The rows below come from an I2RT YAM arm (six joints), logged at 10 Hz.
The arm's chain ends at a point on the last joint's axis. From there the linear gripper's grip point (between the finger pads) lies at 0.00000 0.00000 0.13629 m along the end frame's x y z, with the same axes.
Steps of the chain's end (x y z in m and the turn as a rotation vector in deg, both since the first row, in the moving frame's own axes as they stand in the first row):
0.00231 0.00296 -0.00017 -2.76 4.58 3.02
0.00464 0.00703 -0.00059 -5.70 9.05 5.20
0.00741 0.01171 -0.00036 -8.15 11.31 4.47
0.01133 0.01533 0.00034 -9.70 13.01 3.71
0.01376 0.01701 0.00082 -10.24 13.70 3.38
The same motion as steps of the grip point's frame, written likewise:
0.01301 0.00980 -0.00076 -2.76 4.58 3.02
0.02540 0.02146 -0.00296 -5.70 9.05 5.20
0.03327 0.03193 -0.00437 -8.15 11.31 4.47
0.04110 0.03908 -0.00509 -9.70 13.01 3.71
0.04513 0.04195 -0.00521 -10.24 13.70 3.38

